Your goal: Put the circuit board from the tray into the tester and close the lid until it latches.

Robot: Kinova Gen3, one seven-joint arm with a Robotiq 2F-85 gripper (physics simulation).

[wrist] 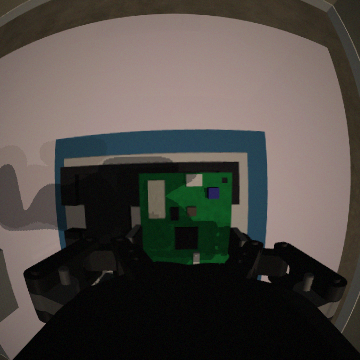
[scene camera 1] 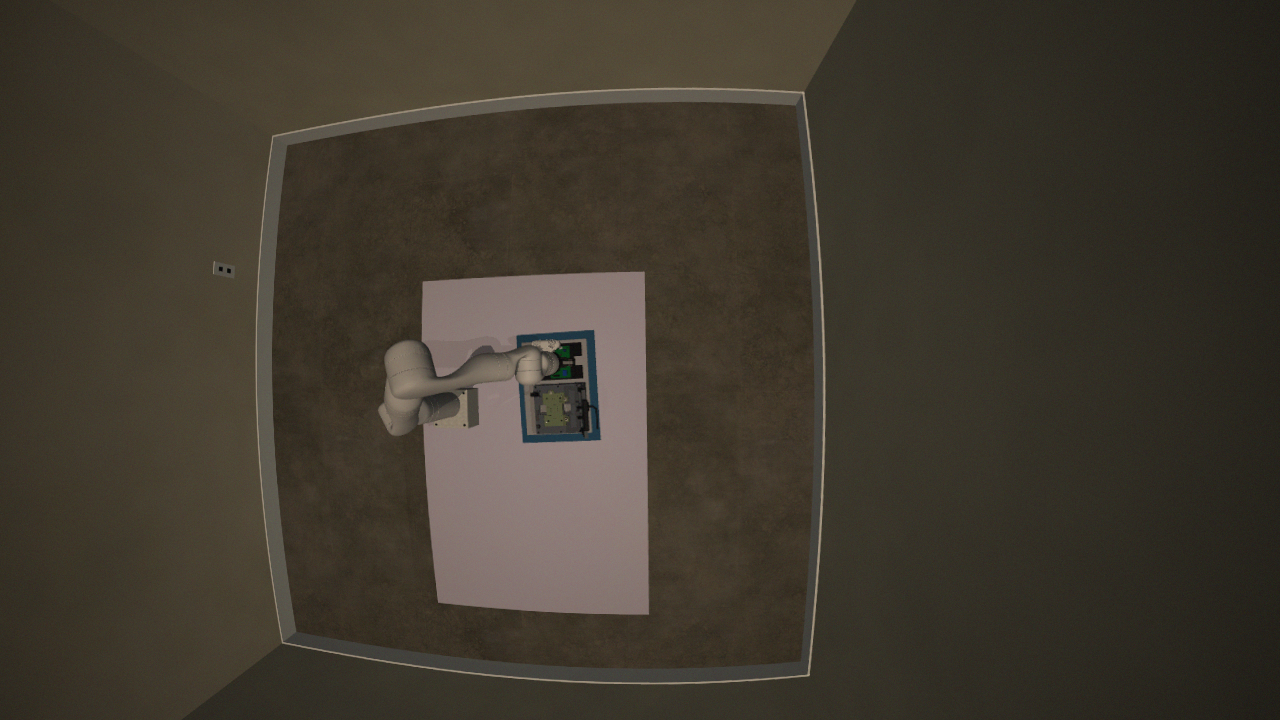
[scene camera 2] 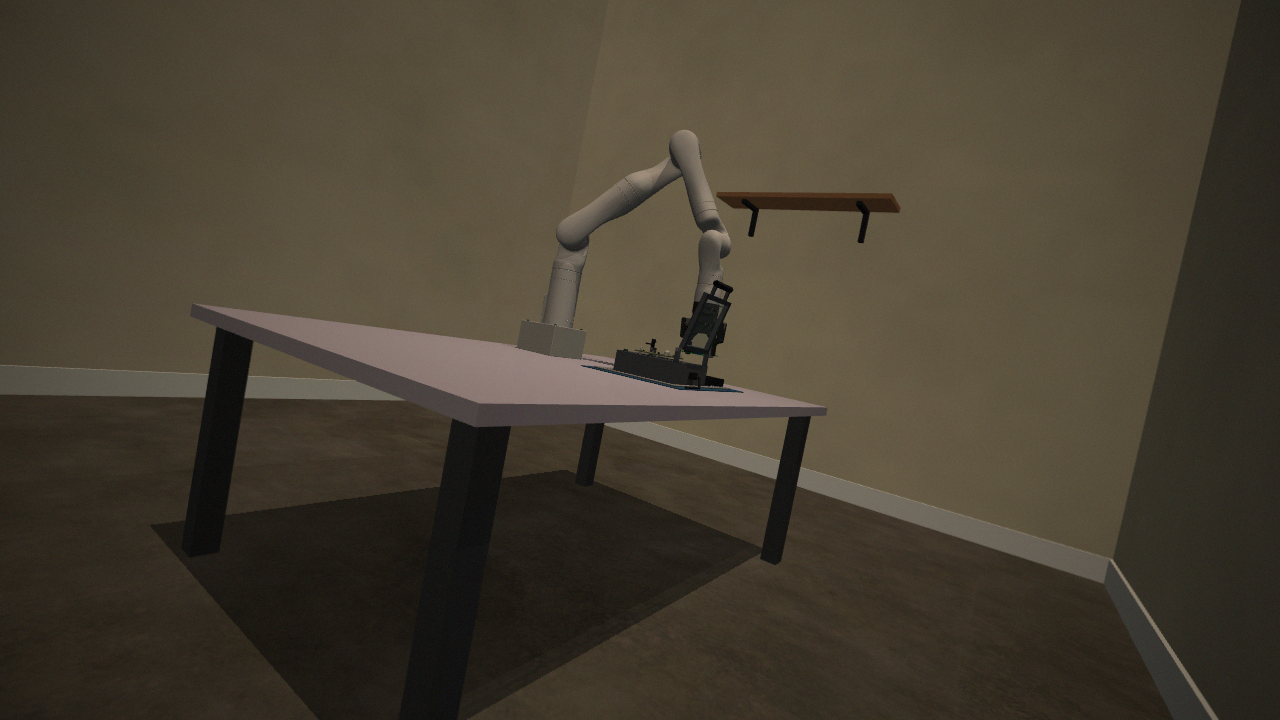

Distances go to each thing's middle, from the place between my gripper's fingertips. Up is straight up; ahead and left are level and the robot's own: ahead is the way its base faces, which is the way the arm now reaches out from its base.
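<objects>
My gripper is 10 mm below the green circuit board [wrist: 185, 216]. I also see the tester lid [scene camera 2: 710, 313], which is 170 mm to the right of my hand, 100 mm above it and 80 mm ahead of it.
</objects>
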